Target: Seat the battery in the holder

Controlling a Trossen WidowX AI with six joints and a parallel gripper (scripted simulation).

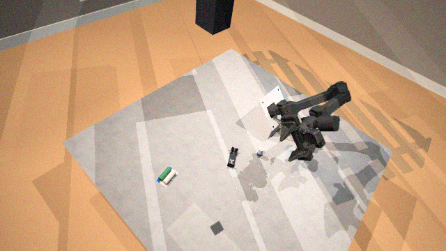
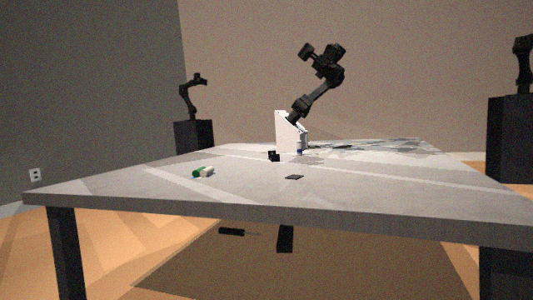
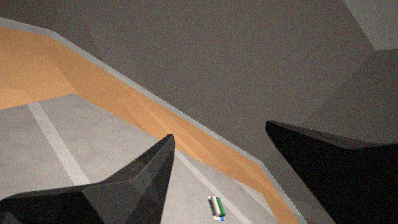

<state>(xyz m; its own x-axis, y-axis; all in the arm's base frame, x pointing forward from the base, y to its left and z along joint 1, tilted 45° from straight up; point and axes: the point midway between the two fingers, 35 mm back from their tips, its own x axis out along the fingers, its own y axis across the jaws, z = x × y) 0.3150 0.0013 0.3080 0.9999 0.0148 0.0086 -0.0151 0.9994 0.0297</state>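
Now: gripper tip 160 mm past the battery, 130 mm to the left of it and 350 mm above it.
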